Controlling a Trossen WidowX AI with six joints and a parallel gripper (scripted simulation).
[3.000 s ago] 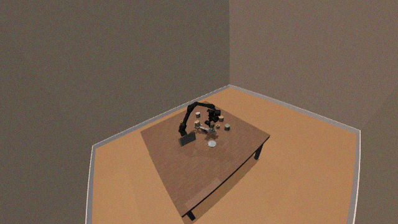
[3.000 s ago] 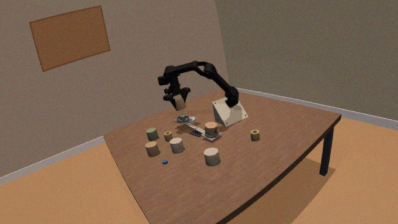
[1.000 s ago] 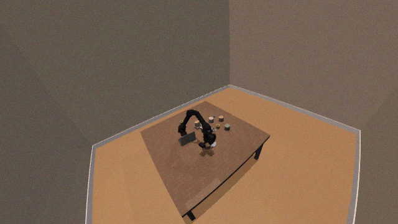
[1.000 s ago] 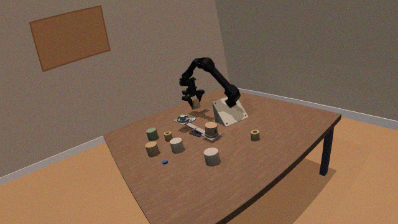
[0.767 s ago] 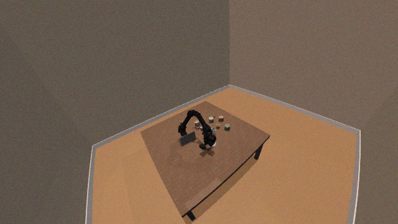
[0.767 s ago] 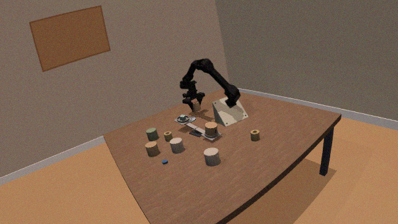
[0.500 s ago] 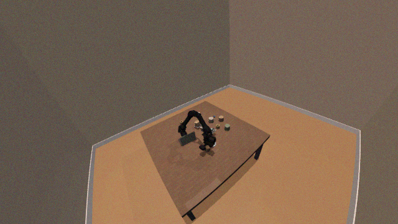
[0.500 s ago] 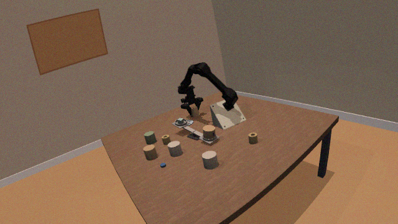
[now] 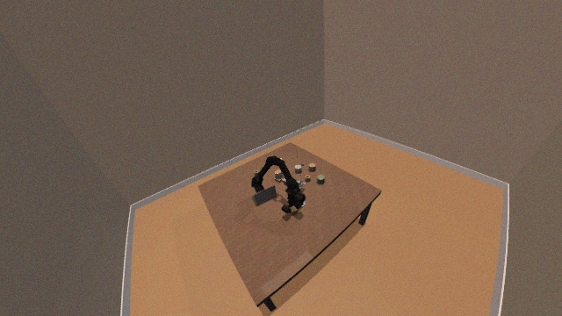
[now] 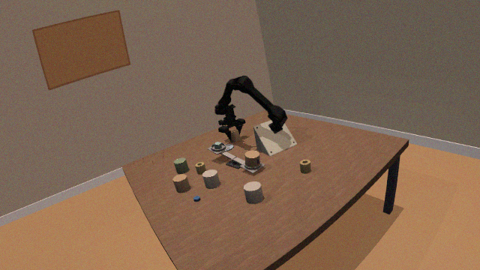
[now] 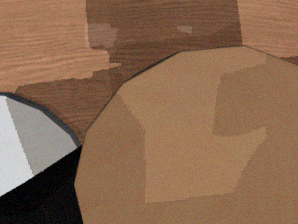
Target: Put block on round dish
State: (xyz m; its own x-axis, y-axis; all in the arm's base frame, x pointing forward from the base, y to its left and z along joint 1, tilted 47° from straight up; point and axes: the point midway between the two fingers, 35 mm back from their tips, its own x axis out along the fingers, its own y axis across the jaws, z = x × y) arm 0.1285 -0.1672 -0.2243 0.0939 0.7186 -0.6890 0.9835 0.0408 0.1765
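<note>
The green block lies 200 mm ahead of my gripper tip, 160 mm to the left of it and 60 mm above it. The rest, counted from my gripper tip: round dish 100 mm ahead, 40 mm to the left, 20 mm below; then balance 280 mm to the left, 180 mm ahead; then balance beam 280 mm to the left, 180 mm ahead, 10 mm above.
</note>
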